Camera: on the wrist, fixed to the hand. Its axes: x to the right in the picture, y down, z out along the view.
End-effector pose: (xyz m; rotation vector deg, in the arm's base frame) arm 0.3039 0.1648 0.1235 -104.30 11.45 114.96
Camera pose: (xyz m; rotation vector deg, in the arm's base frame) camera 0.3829 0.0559 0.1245 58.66 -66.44 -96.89
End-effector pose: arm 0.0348 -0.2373 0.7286 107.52 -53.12 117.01
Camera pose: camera -0.0902 -0.2165 0.6833 -33.20 106.26 -77.11
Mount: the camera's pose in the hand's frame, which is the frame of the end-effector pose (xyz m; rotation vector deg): -0.0281 0.0664 -0.1136 -9.12 -2.51 90.95
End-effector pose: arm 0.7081 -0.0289 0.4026 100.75 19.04 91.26
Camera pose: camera 0.5774 -0.0547 0.4215 -92.18 74.35 -114.12
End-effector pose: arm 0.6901 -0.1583 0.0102 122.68 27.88 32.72
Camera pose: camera 0.6133 -0.1387 0.1189 113.84 -79.86 73.34
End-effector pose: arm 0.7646 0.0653 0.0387 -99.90 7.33 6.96
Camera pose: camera 0.7277 -0.0576 -0.0017 -79.70 83.95 75.79
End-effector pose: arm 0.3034 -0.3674 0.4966 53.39 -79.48 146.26
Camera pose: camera 0.2495 -0.3111 0.3870 13.18 80.66 -78.27
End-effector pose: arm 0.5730 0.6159 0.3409 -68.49 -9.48 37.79
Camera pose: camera 0.5764 0.5224 0.2442 -75.01 46.45 117.90
